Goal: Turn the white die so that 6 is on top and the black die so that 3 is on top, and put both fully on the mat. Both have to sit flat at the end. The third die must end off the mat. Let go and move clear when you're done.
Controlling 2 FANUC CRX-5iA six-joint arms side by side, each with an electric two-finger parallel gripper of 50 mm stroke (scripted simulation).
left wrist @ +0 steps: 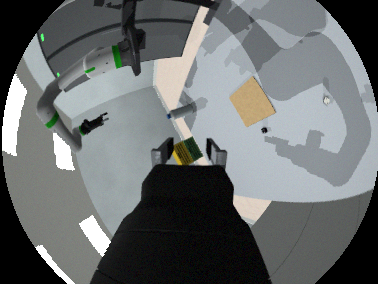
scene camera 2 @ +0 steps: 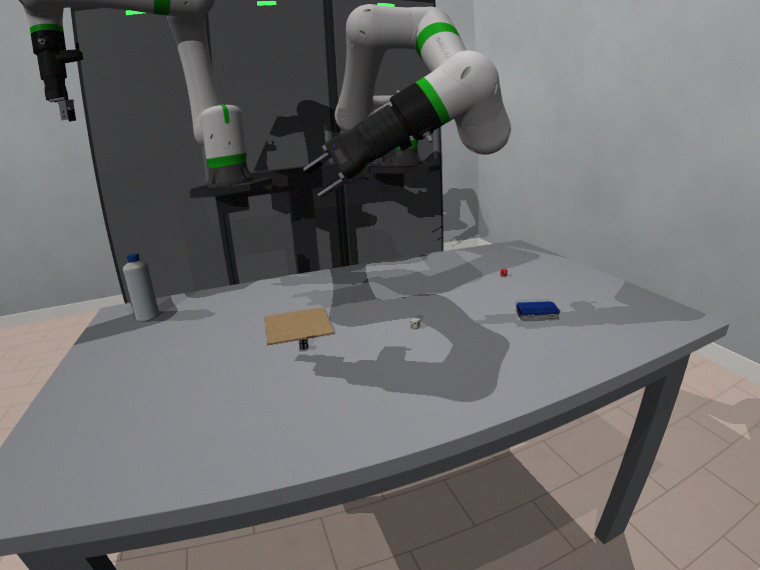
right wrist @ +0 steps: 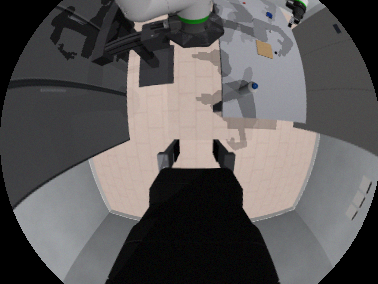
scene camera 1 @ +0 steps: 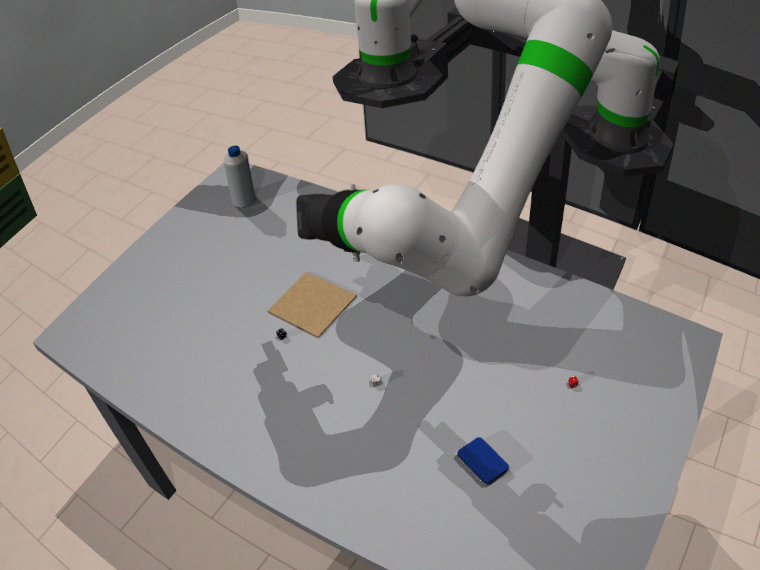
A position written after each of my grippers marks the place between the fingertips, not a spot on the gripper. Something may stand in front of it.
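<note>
A tan mat point(scene camera 1: 312, 304) is visible, as well as in scene camera 2 point(scene camera 2: 292, 326) and the left wrist view point(left wrist: 251, 103). My right gripper point(scene camera 2: 69, 120) is likewise visible in the right wrist view point(right wrist: 196, 146). I see my left gripper point(scene camera 1: 306, 213), and the left wrist view point(left wrist: 189, 144) shows it too.
</note>
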